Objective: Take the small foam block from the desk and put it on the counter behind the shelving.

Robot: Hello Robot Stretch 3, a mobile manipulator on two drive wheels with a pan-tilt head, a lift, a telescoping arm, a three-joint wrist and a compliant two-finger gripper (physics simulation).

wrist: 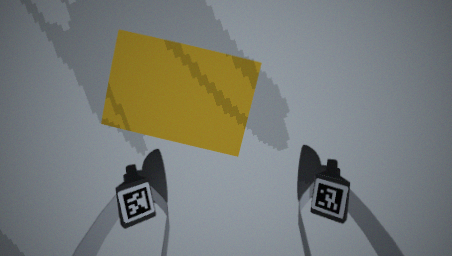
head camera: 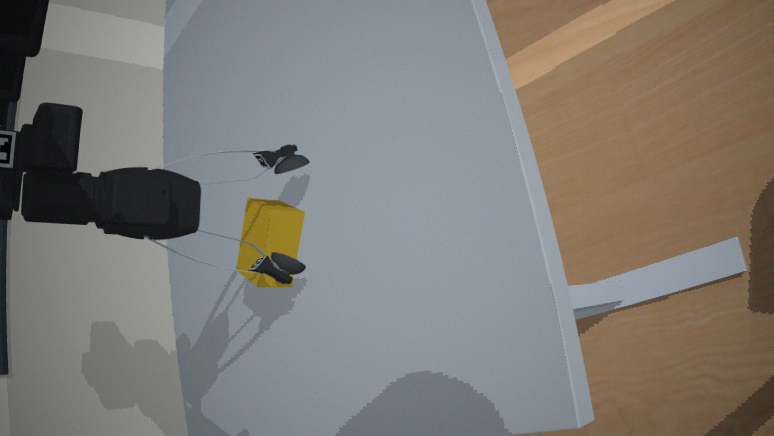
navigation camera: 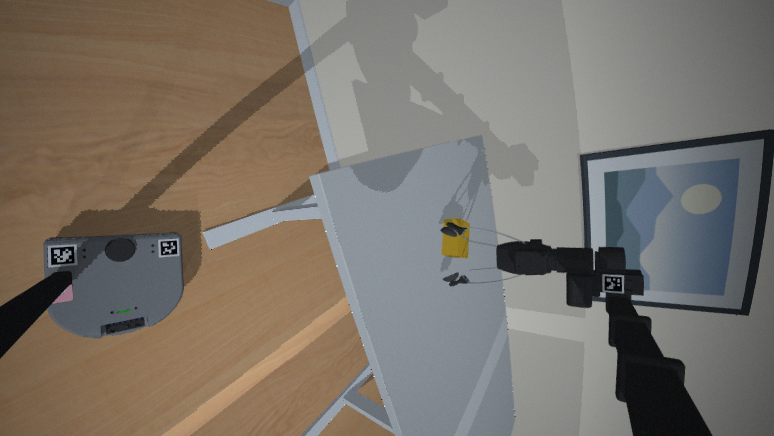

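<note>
The yellow foam block rests on the grey desk, near its wall-side edge. My gripper is open with nothing between its fingertips and hangs above the desk. In the head view one finger overlaps the block's lower end, and the other finger is off its upper end. In the wrist view the block lies ahead of the fingertips and mostly left of their middle. The counter and the shelving do not show.
A pale wall runs along the desk's far side, with a framed picture on it. My base stands on the wooden floor. A desk leg reaches out over the floor towards the base.
</note>
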